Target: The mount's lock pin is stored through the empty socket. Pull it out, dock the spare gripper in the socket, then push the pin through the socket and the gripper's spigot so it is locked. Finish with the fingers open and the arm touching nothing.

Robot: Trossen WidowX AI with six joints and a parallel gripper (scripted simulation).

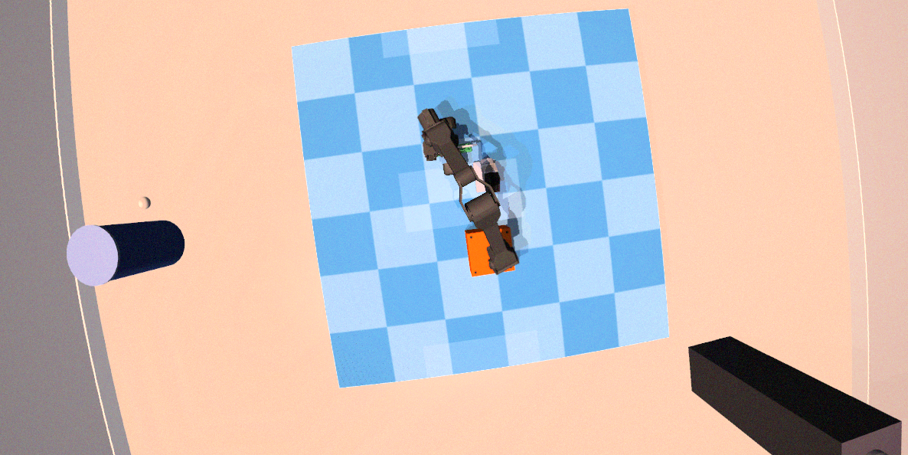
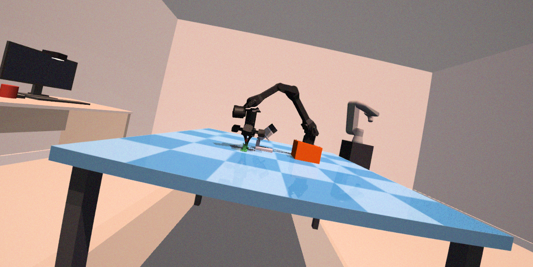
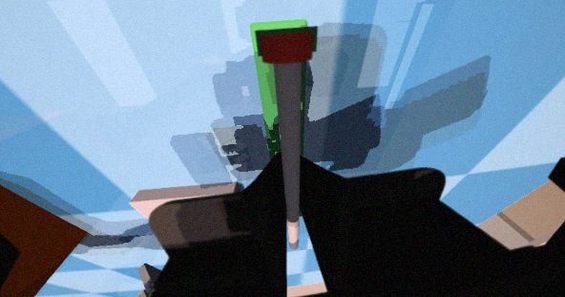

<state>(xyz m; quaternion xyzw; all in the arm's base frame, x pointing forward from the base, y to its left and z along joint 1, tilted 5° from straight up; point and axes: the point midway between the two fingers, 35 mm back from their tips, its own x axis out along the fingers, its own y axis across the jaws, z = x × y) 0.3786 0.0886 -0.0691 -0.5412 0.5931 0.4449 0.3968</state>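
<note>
The green cradle lies 1 cm to the left of my gripper tip. Also, from my gripper tip: spare gripper: 11 cm behind, 9 cm to the right, 9 cm above.
</note>
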